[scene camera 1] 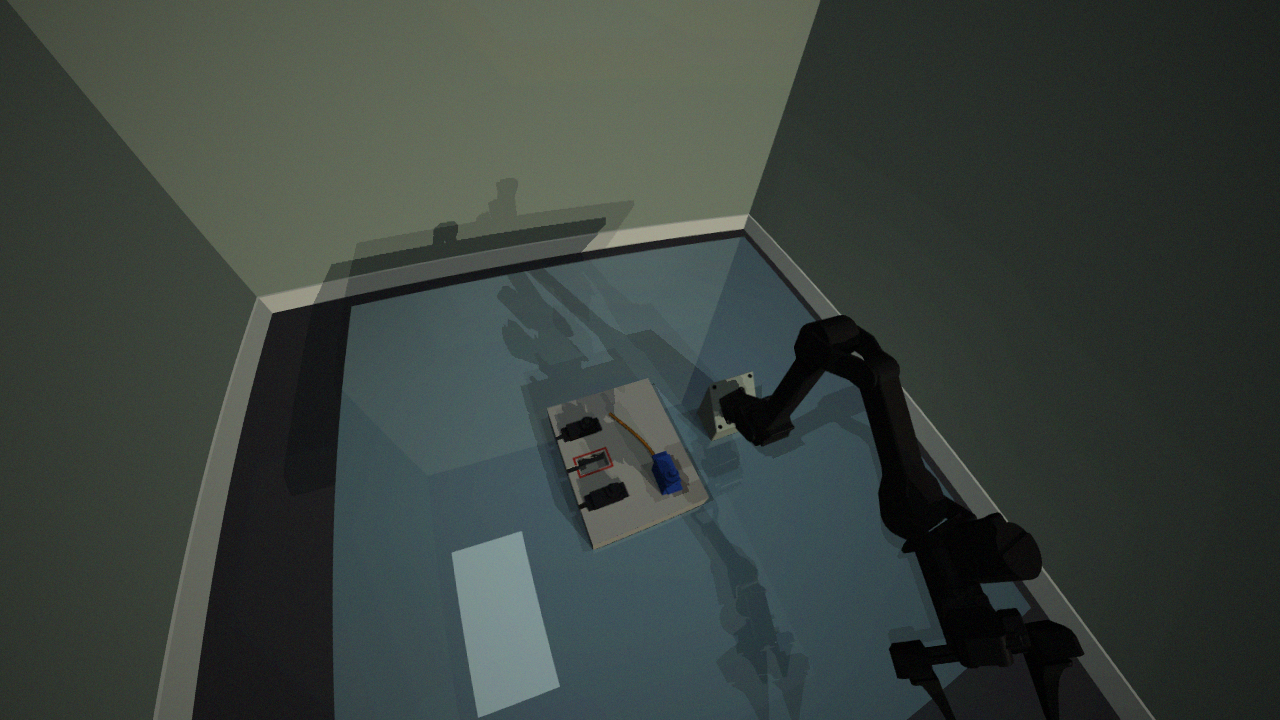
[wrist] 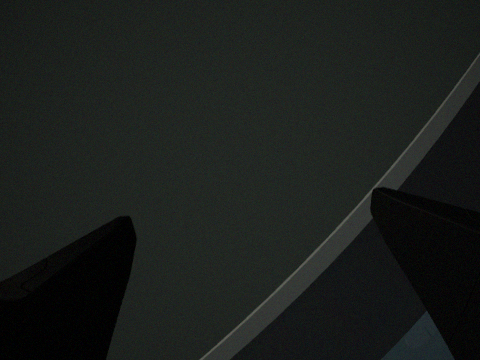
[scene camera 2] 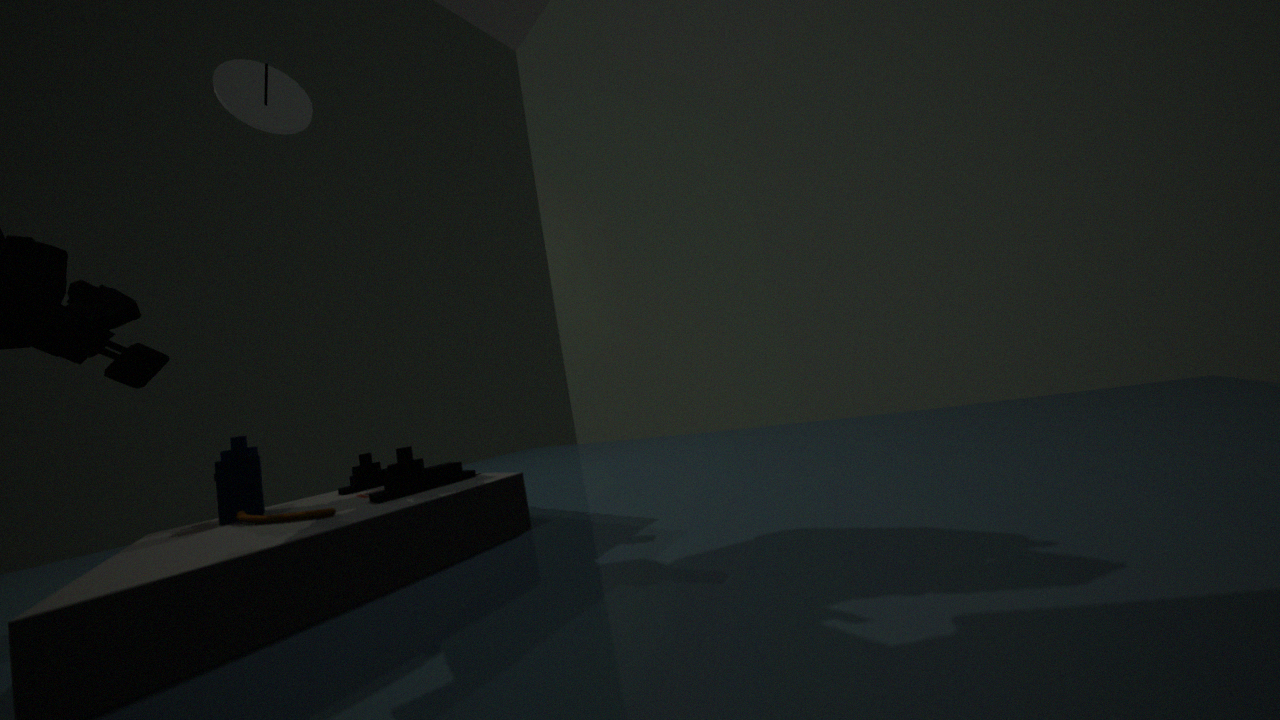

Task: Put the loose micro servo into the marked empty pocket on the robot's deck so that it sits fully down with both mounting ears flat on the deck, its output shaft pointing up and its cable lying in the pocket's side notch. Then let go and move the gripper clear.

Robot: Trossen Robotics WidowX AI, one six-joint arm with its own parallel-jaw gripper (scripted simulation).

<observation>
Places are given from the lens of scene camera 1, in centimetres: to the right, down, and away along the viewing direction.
blue micro servo (scene camera 1: pixel 667 476): 5, 21, 67
grey deck (scene camera 1: pixel 636 404): -1, 10, 83
The marked spots on the blue micro servo and the grey deck are 20 cm apart.
</observation>
